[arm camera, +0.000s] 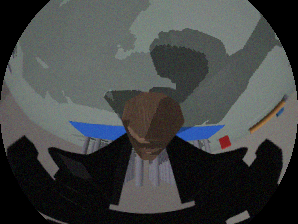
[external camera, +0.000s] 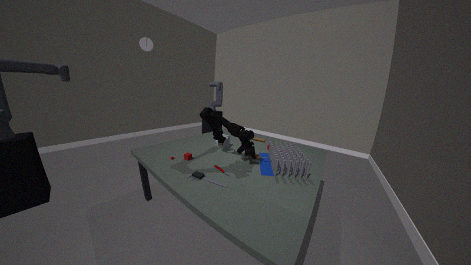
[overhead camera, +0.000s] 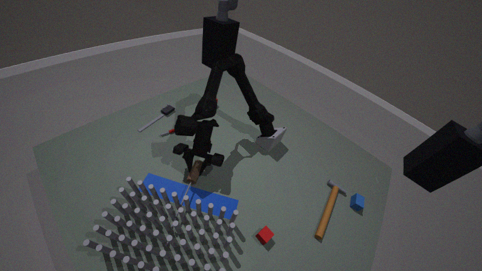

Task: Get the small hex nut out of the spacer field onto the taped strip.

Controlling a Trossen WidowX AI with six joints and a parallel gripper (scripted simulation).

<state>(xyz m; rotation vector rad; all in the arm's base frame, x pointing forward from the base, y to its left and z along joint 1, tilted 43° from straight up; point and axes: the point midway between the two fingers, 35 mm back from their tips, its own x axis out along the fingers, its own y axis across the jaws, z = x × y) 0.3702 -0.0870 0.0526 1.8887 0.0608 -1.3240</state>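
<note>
The blue taped strip is 70 mm ahead of my gripper tip, 40 mm to the left of it and 30 mm below it. From my gripper tip the other things lie so: blue cube 390 mm behind, 600 mm to the left, 10 mm below; red-handled screwdriver 70 mm behind, 270 mm to the right, 20 mm below; hook tool 90 mm ahead, 50 mm to the left.
</note>
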